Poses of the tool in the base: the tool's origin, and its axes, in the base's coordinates. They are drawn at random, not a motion.
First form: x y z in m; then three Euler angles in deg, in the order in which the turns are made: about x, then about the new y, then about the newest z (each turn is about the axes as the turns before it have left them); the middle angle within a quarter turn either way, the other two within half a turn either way.
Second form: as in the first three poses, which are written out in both.
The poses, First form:
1: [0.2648, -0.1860, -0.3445, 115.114, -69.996, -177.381]
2: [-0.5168, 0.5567, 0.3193, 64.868, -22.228, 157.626]
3: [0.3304, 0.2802, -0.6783, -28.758, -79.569, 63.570]
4: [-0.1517, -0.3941, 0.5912, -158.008, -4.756, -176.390]
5: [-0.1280, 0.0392, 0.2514, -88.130, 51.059, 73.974]
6: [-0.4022, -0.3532, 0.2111, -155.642, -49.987, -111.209]
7: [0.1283, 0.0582, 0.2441, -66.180, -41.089, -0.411]
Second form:
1: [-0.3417, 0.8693, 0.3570, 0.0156, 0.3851, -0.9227, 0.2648, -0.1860, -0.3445]
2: [-0.8560, 0.4784, 0.1960, -0.3524, -0.2624, -0.8983, -0.5168, 0.5567, 0.3193]
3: [0.0806, 0.9956, -0.0471, -0.1621, -0.0335, -0.9862, 0.3304, 0.2802, -0.6783]
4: [-0.9946, 0.0274, 0.1003, 0.0627, 0.9274, 0.3689, -0.1517, -0.3941, 0.5912]
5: [0.1735, -0.1833, -0.9676, -0.6041, 0.7562, -0.2515, -0.1280, 0.0392, 0.2514]
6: [-0.2326, 0.7350, 0.6369, 0.5994, 0.6241, -0.5013, -0.4022, -0.3532, 0.2111]
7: [0.7537, 0.5983, 0.2720, 0.0054, 0.4082, -0.9129, 0.1283, 0.0582, 0.2441]
